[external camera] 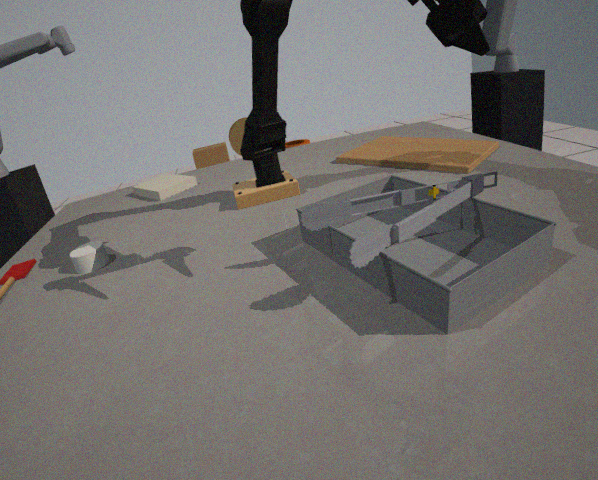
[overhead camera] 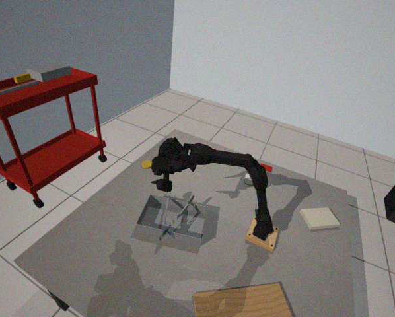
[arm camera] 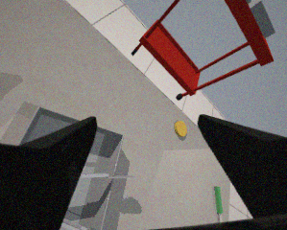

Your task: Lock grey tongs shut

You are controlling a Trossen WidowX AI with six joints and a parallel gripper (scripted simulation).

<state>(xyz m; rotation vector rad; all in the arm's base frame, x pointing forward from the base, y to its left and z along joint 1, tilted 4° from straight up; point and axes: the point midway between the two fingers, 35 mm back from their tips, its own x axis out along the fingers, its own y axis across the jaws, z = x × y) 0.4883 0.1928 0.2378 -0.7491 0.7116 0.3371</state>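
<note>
My gripper tip is now 21 cm above the yellow piece, 14 cm past it and 2 cm to the right of it. Round my gripper tip: wooden board 58 cm behind, 27 cm below, 20 cm to the left; then roasting tin 25 cm below, 11 cm behind, 2 cm to the right; then yellow disc 29 cm to the right, 27 cm below, 27 cm ahead.
</note>
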